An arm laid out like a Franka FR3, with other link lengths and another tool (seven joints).
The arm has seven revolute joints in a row. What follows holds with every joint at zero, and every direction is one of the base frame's.
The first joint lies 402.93 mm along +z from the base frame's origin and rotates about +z.
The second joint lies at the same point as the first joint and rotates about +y.
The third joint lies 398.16 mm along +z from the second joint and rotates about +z.
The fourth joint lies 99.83 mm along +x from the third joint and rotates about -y.
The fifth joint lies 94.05 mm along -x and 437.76 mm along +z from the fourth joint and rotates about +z.
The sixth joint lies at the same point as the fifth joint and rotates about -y.
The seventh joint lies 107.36 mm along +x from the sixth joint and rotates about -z.
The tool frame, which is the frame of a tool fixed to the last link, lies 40 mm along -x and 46 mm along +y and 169.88 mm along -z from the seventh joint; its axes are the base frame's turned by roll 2.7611, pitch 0 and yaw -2.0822 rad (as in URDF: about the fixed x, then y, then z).
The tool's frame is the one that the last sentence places.
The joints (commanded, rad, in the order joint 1, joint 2, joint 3, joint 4, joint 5, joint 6, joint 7), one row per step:
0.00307, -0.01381, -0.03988, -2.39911, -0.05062, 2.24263, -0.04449
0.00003, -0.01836, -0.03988, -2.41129, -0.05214, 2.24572, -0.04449
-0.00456, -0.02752, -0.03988, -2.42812, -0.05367, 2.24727, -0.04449
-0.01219, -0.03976, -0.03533, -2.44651, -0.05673, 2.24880, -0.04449
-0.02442, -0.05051, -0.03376, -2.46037, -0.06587, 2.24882, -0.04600
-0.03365, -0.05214, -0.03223, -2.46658, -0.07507, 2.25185, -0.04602
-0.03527, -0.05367, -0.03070, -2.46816, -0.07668, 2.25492, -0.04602
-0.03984, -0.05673, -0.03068, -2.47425, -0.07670, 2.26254, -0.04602
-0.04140, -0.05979, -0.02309, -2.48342, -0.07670, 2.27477, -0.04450
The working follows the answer.
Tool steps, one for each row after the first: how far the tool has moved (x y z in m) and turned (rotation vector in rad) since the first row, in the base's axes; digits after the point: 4 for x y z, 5 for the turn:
-0.0046, -0.0015, -0.0026, -0.00057, 0.00457, -0.00182
-0.0113, -0.0036, -0.0048, -0.00092, 0.01072, -0.00521
-0.0187, -0.0050, -0.0062, -0.00240, 0.01541, -0.00596
-0.0246, -0.0107, -0.0068, -0.00780, 0.01884, -0.00835
-0.0270, -0.0150, -0.0086, -0.01368, 0.02073, -0.00908
-0.0271, -0.0152, -0.0084, -0.01481, 0.01777, -0.00785
-0.0283, -0.0172, -0.0091, -0.01455, 0.01321, -0.01203
-0.0301, -0.0140, -0.0109, -0.01485, 0.00700, -0.00694

Tool pose at each row, in the base's axes (x y z in m, rotation vector in rad; rounded; the steps above come from the unrounded poses):
0.5032, 0.0210, 0.3697, 1.42063, -2.36218, -0.52160
0.4987, 0.0195, 0.3671, 1.41570, -2.36009, -0.52406
0.4920, 0.0174, 0.3648, 1.40818, -2.35807, -0.52814
0.4846, 0.0160, 0.3634, 1.40398, -2.35493, -0.52923
0.4787, 0.0103, 0.3629, 1.39700, -2.35387, -0.52513
0.4763, 0.0059, 0.3610, 1.39256, -2.35259, -0.51908
0.4761, 0.0058, 0.3612, 1.39516, -2.35381, -0.51562
0.4749, 0.0038, 0.3605, 1.39329, -2.36082, -0.51436
0.4732, 0.0070, 0.3588, 1.40241, -2.36146, -0.50899

